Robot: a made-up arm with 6 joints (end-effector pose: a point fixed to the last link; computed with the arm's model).
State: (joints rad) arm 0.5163 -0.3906 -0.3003 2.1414 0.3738 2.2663
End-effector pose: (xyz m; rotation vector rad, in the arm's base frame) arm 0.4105 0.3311 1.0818 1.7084 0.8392 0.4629
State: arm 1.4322 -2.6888 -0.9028 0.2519 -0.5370 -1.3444
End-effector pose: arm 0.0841 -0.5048 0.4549 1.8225 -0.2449 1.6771
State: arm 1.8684 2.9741 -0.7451 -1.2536 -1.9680 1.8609
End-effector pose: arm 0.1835 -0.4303 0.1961 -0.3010 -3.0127 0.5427
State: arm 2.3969 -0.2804 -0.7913 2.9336 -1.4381 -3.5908
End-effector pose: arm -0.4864 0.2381 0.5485 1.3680 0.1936 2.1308
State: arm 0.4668 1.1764 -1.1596 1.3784 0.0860 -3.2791
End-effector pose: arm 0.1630 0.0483 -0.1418 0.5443 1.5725 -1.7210
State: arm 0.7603 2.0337 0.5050 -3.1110 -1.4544 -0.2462
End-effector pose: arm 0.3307 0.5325 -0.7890 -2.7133 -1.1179 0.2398
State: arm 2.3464 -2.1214 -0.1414 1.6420 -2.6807 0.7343
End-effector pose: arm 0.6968 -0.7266 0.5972 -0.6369 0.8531 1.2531
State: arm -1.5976 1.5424 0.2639 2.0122 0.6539 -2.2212
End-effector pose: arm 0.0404 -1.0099 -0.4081 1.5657 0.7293 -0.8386
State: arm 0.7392 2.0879 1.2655 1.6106 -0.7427 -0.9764
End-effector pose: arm 0.8898 0.8196 -0.5041 -1.1594 0.5769 0.1910
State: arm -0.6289 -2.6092 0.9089 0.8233 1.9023 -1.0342
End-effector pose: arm -0.8821 0.5088 -0.6713 1.7952 0.5876 -0.2869
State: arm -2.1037 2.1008 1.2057 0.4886 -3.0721 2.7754
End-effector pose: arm -0.6814 -0.8807 -0.6095 1.1500 -0.2968 1.3059
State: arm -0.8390 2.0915 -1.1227 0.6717 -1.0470 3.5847
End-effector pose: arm -0.2430 0.0855 -0.0820 0.7885 -1.7192 1.8216
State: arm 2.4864 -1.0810 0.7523 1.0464 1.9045 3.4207
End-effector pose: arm 0.7662 -0.4890 1.3047 0.0253 0.7685 -1.6009
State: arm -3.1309 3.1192 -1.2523 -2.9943 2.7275 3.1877
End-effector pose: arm 0.2267 -0.1539 0.3791 -1.2162 0.0823 2.8087
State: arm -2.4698 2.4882 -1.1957 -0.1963 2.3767 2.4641
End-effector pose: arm 0.1076 0.2835 0.1975 -0.1320 1.8697 0.0600
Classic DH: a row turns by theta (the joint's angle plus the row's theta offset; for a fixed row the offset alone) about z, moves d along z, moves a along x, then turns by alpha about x. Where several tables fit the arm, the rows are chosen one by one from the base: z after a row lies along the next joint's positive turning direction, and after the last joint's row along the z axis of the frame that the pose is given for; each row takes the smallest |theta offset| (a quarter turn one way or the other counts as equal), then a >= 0, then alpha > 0; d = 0 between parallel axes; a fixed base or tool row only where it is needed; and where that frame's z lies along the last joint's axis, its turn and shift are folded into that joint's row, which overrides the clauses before.
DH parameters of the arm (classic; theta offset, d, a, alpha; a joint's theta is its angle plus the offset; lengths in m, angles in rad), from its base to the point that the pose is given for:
joint 1: 0 0.281 0 -1.5708
joint 2: -1.5708 0 0.6466 3.1416
joint 3: 0 0 0 -1.5708
joint 4: 0 -0.7818 0 1.5708
joint 5: 0 0.158 0 -1.5708
joint 6: 1.5708 0 0 1.5708
tool (fixed): -1.5708 0 0 0

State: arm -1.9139 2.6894 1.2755 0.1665 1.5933 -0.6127
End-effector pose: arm -0.2916 -0.3530 -1.0687 0.2750 -0.6290 -1.6330
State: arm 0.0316 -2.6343 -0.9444 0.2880 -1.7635 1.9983
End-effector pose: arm -0.4466 -0.1657 0.4868 -1.9415 0.2976 -0.0882
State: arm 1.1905 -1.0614 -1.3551 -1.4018 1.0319 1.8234
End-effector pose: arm 0.0762 0.1190 0.2209 -0.5894 -0.0436 0.1796
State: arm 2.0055 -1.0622 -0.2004 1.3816 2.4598 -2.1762
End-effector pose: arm 0.1000 -0.1449 1.2903 0.4355 0.4712 -1.8512
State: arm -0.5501 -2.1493 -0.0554 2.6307 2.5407 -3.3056
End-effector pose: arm -0.7795 0.6397 0.5661 -0.0568 0.4974 -0.1988
